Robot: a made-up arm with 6 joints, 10 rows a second.
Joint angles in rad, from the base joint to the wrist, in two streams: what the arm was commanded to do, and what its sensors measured. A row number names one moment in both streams.
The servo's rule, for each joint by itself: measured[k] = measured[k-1] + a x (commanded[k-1-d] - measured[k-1]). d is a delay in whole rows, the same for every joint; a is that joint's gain. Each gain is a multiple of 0.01, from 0.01 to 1. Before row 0 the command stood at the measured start. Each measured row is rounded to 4 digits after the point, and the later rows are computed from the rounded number. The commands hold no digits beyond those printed.
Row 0, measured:
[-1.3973 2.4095 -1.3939 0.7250 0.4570 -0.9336]
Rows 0 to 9, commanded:
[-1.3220 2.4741 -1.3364 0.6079 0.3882 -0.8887]
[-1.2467 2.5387 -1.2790 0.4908 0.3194 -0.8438]
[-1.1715 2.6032 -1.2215 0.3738 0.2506 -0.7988]
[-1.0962 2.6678 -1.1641 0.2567 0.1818 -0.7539]
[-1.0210 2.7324 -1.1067 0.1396 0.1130 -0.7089]
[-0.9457 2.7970 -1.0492 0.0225 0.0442 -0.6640]
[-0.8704 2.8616 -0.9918 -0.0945 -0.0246 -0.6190]
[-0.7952 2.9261 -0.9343 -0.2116 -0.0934 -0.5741]
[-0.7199 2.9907 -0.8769 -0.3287 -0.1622 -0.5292]
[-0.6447 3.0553 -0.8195 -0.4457 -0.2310 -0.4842]
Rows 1 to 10, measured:
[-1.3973 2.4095 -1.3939 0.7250 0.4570 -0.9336]
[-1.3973 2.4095 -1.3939 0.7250 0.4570 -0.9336]
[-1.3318 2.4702 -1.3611 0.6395 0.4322 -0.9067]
[-1.2578 2.5346 -1.3143 0.5309 0.3916 -0.8690]
[-1.1827 2.5991 -1.2614 0.4162 0.3408 -0.8269]
[-1.1074 2.6637 -1.2059 0.2998 0.2836 -0.7831]
[-1.0322 2.7283 -1.1494 0.1829 0.2222 -0.7386]
[-0.9569 2.7929 -1.0923 0.0658 0.1581 -0.6938]
[-0.8816 2.8575 -1.0350 -0.0512 0.0923 -0.6489]
[-0.8064 2.9220 -0.9776 -0.1683 0.0254 -0.6040]
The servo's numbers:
d 2
a 0.87 0.94 0.57 0.73 0.36 0.60

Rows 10 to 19, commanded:
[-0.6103 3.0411 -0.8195 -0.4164 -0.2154 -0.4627]
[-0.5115 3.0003 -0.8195 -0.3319 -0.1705 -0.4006]
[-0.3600 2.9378 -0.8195 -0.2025 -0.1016 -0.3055]
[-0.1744 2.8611 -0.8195 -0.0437 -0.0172 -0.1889]
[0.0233 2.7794 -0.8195 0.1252 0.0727 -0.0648]
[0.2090 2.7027 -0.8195 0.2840 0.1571 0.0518]
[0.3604 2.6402 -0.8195 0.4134 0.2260 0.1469]
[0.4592 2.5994 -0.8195 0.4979 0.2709 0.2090]
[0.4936 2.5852 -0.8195 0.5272 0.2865 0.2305]
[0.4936 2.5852 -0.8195 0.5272 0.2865 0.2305]
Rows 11 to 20, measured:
[-0.7311 2.9866 -0.9202 -0.2854 -0.0421 -0.5591]
[-0.6559 3.0512 -0.8628 -0.4024 -0.1101 -0.5142]
[-0.6162 3.0417 -0.8381 -0.4126 -0.1480 -0.4833]
[-0.5251 3.0028 -0.8275 -0.3537 -0.1561 -0.4337]
[-0.3815 2.9417 -0.8229 -0.2433 -0.1365 -0.3568]
[-0.2013 2.8659 -0.8210 -0.0976 -0.0936 -0.2561]
[-0.0059 2.7846 -0.8201 0.0650 -0.0337 -0.1413]
[0.1811 2.7076 -0.8198 0.2249 0.0350 -0.0254]
[0.3371 2.6442 -0.8196 0.3625 0.1038 0.0780]
[0.4433 2.6021 -0.8195 0.4613 0.1640 0.1566]

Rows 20 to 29, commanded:
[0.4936 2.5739 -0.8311 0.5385 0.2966 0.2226]
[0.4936 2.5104 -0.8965 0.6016 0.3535 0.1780]
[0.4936 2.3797 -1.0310 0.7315 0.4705 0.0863]
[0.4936 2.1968 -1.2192 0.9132 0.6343 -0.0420]
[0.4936 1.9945 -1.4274 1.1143 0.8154 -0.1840]
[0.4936 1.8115 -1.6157 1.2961 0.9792 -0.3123]
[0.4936 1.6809 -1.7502 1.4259 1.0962 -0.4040]
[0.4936 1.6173 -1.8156 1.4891 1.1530 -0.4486]
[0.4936 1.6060 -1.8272 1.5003 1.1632 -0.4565]
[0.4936 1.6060 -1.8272 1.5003 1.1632 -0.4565]
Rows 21 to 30, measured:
[0.4871 2.5862 -0.8195 0.5094 0.2081 0.2009]
[0.4928 2.5853 -0.8195 0.5224 0.2363 0.2187]
[0.4935 2.5746 -0.8261 0.5342 0.2580 0.2210]
[0.4936 2.5143 -0.8662 0.5834 0.2924 0.1952]
[0.4936 2.3878 -0.9601 0.6915 0.3565 0.1299]
[0.4936 2.2083 -1.1078 0.8533 0.4565 0.0268]
[0.4936 2.0073 -1.2900 1.0438 0.5857 -0.0997]
[0.4936 1.8232 -1.4756 1.2280 0.7274 -0.2273]
[0.4936 1.6894 -1.6321 1.3725 0.8602 -0.3333]
[0.4936 1.6216 -1.7367 1.4576 0.9656 -0.4025]

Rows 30 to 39, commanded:
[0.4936 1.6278 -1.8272 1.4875 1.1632 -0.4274]
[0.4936 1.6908 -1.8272 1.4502 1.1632 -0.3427]
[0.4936 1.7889 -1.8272 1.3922 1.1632 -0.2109]
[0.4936 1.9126 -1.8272 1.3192 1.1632 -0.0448]
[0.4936 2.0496 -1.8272 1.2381 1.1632 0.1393]
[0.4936 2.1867 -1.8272 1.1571 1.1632 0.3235]
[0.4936 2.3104 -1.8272 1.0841 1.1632 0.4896]
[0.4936 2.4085 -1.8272 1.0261 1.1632 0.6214]
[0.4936 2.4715 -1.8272 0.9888 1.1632 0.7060]
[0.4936 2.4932 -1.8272 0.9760 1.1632 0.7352]
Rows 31 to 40, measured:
[0.4936 1.6069 -1.7883 1.4888 1.0367 -0.4349]
[0.4936 1.6061 -1.8105 1.4972 1.0822 -0.4479]
[0.4936 1.6265 -1.8200 1.4901 1.1114 -0.4356]
[0.4936 1.6869 -1.8241 1.4610 1.1300 -0.3799]
[0.4936 1.7828 -1.8259 1.4108 1.1420 -0.2785]
[0.4936 1.9048 -1.8266 1.3439 1.1496 -0.1383]
[0.4936 2.0409 -1.8269 1.2667 1.1545 0.0283]
[0.4936 2.1780 -1.8271 1.1867 1.1576 0.2054]
[0.4936 2.3025 -1.8272 1.1118 1.1596 0.3759]
[0.4936 2.4021 -1.8272 1.0492 1.1609 0.5232]

